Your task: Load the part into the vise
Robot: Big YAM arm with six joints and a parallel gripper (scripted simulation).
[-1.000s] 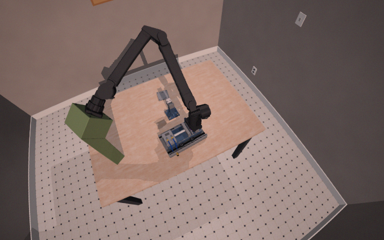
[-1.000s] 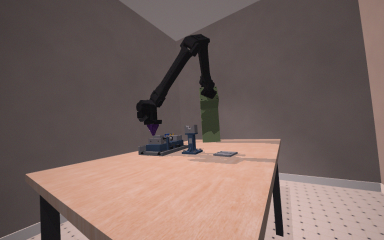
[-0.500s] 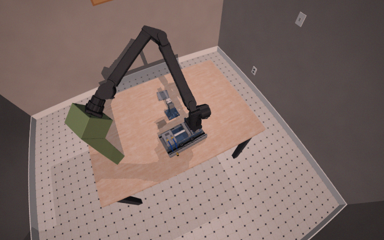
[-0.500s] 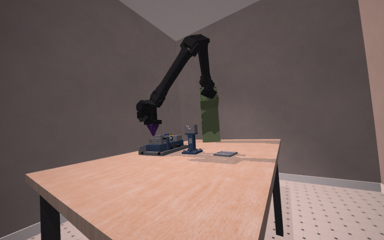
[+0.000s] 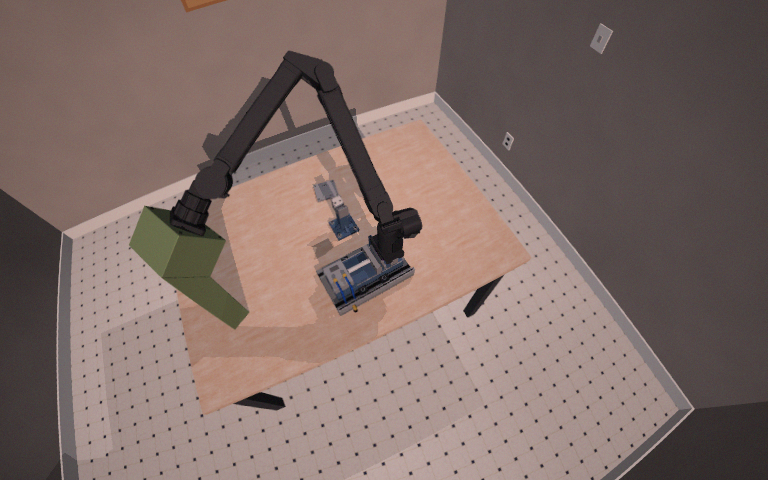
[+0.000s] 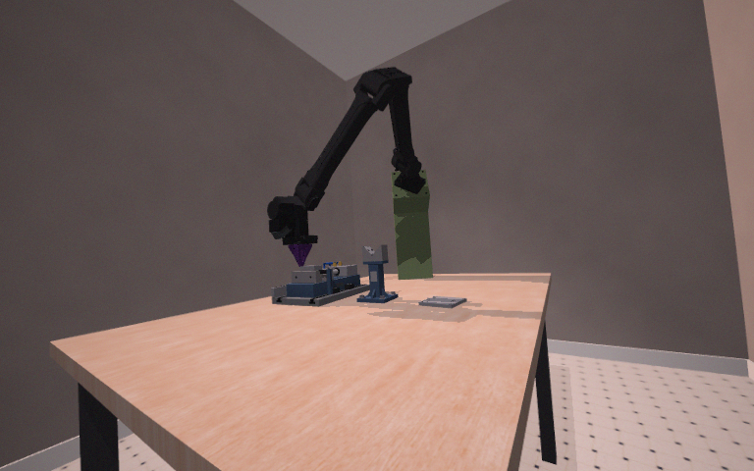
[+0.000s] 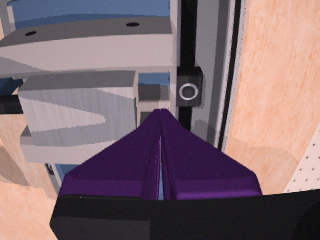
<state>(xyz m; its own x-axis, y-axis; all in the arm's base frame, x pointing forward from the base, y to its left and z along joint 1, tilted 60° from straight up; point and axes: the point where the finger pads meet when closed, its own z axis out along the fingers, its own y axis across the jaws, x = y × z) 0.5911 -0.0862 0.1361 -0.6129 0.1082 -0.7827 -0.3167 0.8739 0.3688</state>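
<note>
Right now the part is 20 mm behind my hand, 40 mm to the left of it and 30 mm below it. Also, from my hand: fixed jaw (10 mm ahead, 50 mm to the left, 40 mm below); then work stop rod (40 mm behind, 80 mm to the left, 30 mm below); then moving jaw (50 mm behind, 20 mm to the left, 40 mm below).
</note>
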